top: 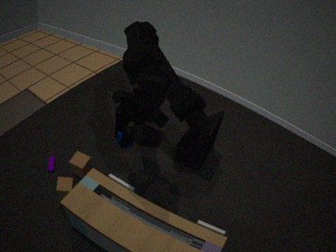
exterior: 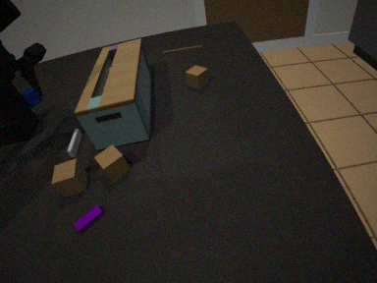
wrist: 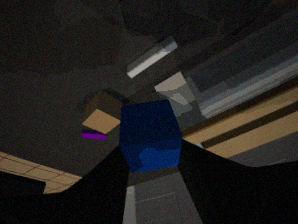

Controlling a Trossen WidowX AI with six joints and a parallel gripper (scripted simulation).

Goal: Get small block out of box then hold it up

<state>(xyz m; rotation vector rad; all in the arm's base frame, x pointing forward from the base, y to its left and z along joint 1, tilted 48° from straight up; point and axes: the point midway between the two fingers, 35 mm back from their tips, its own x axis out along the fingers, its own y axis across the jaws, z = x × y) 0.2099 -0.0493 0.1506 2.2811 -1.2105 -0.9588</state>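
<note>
My gripper tip is now 2 cm past the blue block and 1 cm to the right of it.
</note>
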